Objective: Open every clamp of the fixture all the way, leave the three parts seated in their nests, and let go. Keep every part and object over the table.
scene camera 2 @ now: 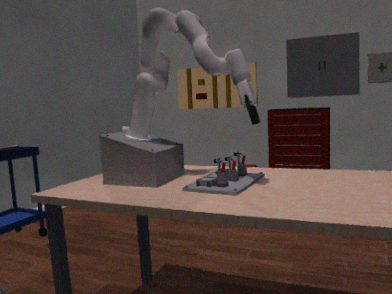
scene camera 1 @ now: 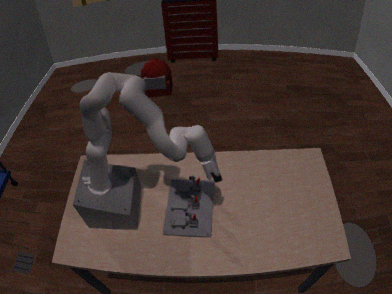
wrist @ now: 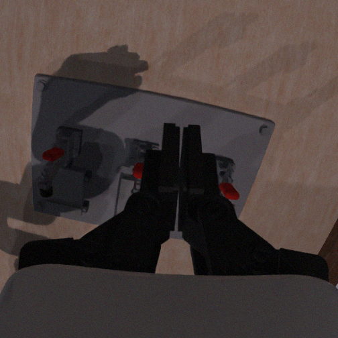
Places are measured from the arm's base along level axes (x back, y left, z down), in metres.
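Pixels of known places: gripper, fingertip midpoint: point(scene camera 2: 256, 123) point(scene camera 1: 218, 180); arm's base at its link origin: point(scene camera 2: 138, 138) point(scene camera 1: 99, 185).
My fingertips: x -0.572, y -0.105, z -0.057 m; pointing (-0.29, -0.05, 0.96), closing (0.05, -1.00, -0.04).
Ahead of a thing's pixels: the offset from my fingertips to its top centre. "spot": to the spot under its first point. Level surfaces: height alone.
The fixture plate @[dy +0.044, dx +0.140, dz +0.240 m] point(scene camera 1: 206, 212) point(scene camera 2: 250, 180) point(wrist: 150, 115) lies flat on the table. Three clamps with red handles stand in a row on it: the near clamp @[spot: dy -0.077, dx +0.127, dz +0.157 m] point(scene camera 1: 194, 217) point(scene camera 2: 223, 168), the middle clamp @[spot: dy +0.031, dx +0.103, dz +0.166 m] point(scene camera 1: 196, 199) point(scene camera 2: 234, 165) and the far clamp @[spot: dy +0.138, dx +0.078, dz +0.165 m] point(scene camera 1: 198, 181) point(scene camera 2: 243, 160). In scene camera 2 their black-tipped arms stand raised and the handles upright. Low grey shapes lie in the nests beside the clamps; part and nest are hard to tell apart in the dim light. My gripper point(scene camera 1: 216, 177) point(scene camera 2: 255, 122) point(wrist: 179, 147) is shut and empty, high above the far right end of the plate, apart from the clamps.
The arm's grey base block point(scene camera 1: 106, 192) point(scene camera 2: 142, 162) stands on the table @[dz +0.255 m] point(scene camera 1: 280, 210) point(scene camera 2: 325, 195), left of the fixture. A red cabinet point(scene camera 1: 191, 30) point(scene camera 2: 299, 137) and a red bag point(scene camera 1: 156, 75) are beyond the table. A blue cart point(scene camera 2: 20, 218) stands at the left.
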